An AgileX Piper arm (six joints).
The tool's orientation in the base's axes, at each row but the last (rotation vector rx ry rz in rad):
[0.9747 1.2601 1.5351]
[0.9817 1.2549 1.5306]
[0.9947 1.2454 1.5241]
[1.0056 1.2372 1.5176]
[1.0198 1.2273 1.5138]
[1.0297 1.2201 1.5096]
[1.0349 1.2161 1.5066]
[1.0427 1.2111 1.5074]
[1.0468 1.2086 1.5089]
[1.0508 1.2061 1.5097]
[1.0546 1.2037 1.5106]
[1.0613 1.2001 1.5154]
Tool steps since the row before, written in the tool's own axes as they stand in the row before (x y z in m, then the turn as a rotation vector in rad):
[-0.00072 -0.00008 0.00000 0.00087 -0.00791 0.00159]
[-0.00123 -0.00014 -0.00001 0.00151 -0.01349 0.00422]
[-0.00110 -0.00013 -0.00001 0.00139 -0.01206 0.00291]
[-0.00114 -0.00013 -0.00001 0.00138 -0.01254 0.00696]
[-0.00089 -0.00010 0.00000 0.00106 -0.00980 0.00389]
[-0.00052 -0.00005 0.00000 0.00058 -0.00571 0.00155]
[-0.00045 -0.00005 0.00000 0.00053 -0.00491 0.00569]
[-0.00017 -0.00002 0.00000 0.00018 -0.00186 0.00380]
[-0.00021 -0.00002 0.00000 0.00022 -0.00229 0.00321]
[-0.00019 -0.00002 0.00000 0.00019 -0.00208 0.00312]
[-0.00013 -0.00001 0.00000 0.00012 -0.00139 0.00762]
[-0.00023 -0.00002 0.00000 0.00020 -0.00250 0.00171]
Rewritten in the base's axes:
[0.00022 -0.00068 -0.00010 0.00248 0.00191 -0.00749]
[0.00036 -0.00117 -0.00018 0.00564 0.00369 -0.01251]
[0.00031 -0.00105 -0.00018 0.00421 0.00311 -0.01133]
[0.00030 -0.00109 -0.00018 0.00816 0.00414 -0.01113]
[0.00023 -0.00085 -0.00015 0.00489 0.00286 -0.00895]
[0.00013 -0.00050 -0.00008 0.00217 0.00147 -0.00534]
[0.00011 -0.00043 -0.00008 0.00605 0.00225 -0.00388]
[0.00004 -0.00016 -0.00003 0.00388 0.00119 -0.00121]
[0.00005 -0.00020 -0.00004 0.00336 0.00115 -0.00172]
[0.00005 -0.00018 -0.00003 0.00325 0.00107 -0.00153]
[0.00003 -0.00013 -0.00002 0.00752 0.00187 -0.00014]
[0.00005 -0.00022 -0.00004 0.00195 0.00085 -0.00217]

